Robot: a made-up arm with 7 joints. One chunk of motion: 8 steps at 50 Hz.
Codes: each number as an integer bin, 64 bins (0 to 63) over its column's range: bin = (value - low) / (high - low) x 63, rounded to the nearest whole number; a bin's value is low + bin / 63 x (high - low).
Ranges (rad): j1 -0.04..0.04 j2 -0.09..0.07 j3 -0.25..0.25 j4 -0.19..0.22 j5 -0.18..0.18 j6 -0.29..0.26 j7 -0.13..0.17
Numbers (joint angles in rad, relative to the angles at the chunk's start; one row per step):
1: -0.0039 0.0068 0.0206 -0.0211 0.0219 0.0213 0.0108
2: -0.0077 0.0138 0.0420 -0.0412 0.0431 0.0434 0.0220
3: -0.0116 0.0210 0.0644 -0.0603 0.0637 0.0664 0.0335
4: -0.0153 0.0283 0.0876 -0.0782 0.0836 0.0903 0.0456
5: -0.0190 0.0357 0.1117 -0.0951 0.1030 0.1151 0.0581
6: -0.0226 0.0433 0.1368 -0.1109 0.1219 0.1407 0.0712
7: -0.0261 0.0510 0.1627 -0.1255 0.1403 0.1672 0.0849
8: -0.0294 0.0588 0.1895 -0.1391 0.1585 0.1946 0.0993
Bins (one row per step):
1: 28 38 34 26 35 36 30
2: 25 41 37 23 39 38 32
3: 22 44 40 20 43 41 34
4: 19 47 43 17 46 44 37
5: 17 49 46 15 50 46 40
6: 14 52 49 12 53 49 42
7: 11 56 52 10 56 52 45
8: 8 59 55 8 59 56 48

